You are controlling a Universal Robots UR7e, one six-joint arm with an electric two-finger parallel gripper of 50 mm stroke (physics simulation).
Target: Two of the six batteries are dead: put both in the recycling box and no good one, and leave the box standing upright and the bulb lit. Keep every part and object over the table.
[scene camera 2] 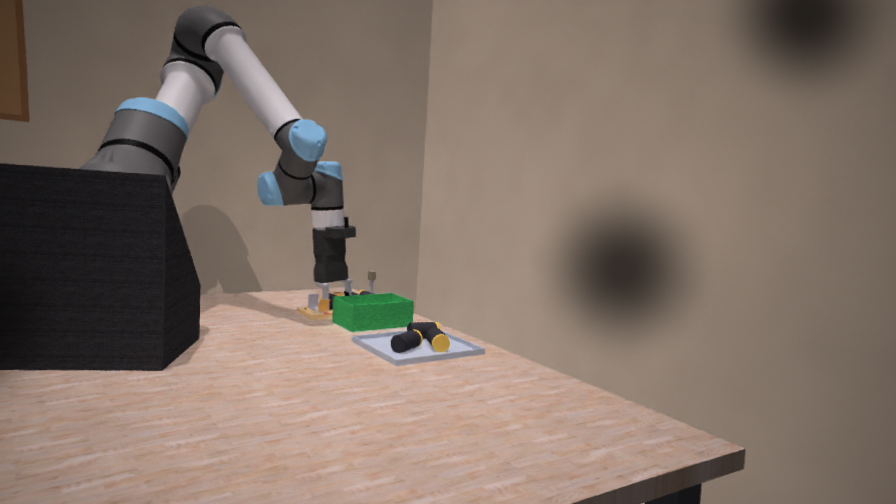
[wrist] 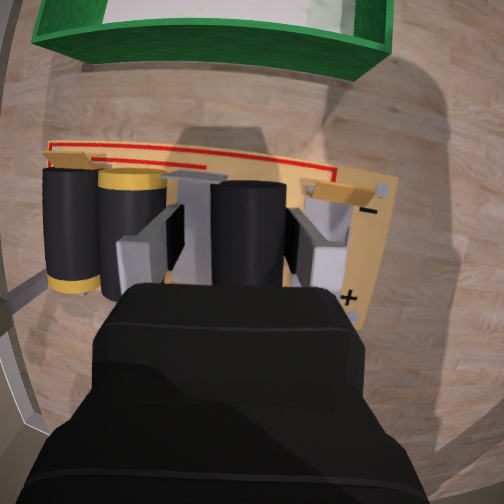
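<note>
In the wrist view my gripper point(wrist: 234, 237) is low over a tan battery holder point(wrist: 280, 210) and straddles a black battery point(wrist: 248, 235). The right finger is against the battery and a gap shows at the left finger, so the gripper is open. Two more batteries point(wrist: 100, 230) stand side by side in the holder's left slots, with their yellow ends pointing opposite ways. The right slot point(wrist: 327, 235), marked plus and minus, is empty. The green recycling box point(wrist: 215, 30) stands upright just beyond the holder, and the part of its inside I can see is empty. In the scene view the gripper point(scene camera 2: 332, 289) is behind the box point(scene camera 2: 372, 311).
A grey tray point(scene camera 2: 418, 346) in front of the box holds two black batteries point(scene camera 2: 419, 336) with yellow ends. A small grey post point(scene camera 2: 371, 275) stands behind the holder. A large black block point(scene camera 2: 87, 263) sits on the table's left. A wall runs along the right.
</note>
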